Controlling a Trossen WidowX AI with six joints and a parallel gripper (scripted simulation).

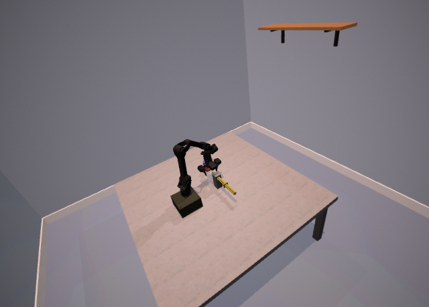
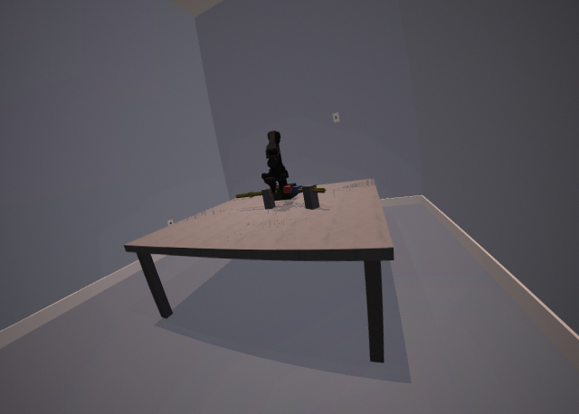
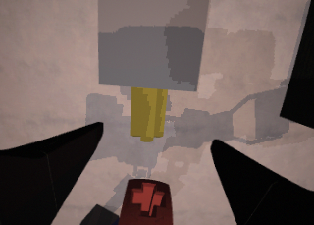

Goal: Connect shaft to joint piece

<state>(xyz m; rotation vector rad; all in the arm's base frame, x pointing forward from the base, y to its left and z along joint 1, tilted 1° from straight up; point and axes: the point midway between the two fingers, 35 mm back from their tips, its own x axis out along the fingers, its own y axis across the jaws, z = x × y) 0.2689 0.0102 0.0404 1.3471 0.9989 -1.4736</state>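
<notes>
Now: the red joint piece 20 mm ahead of my gripper tip, 70 mm to the left of it and 10 mm above it.
</notes>
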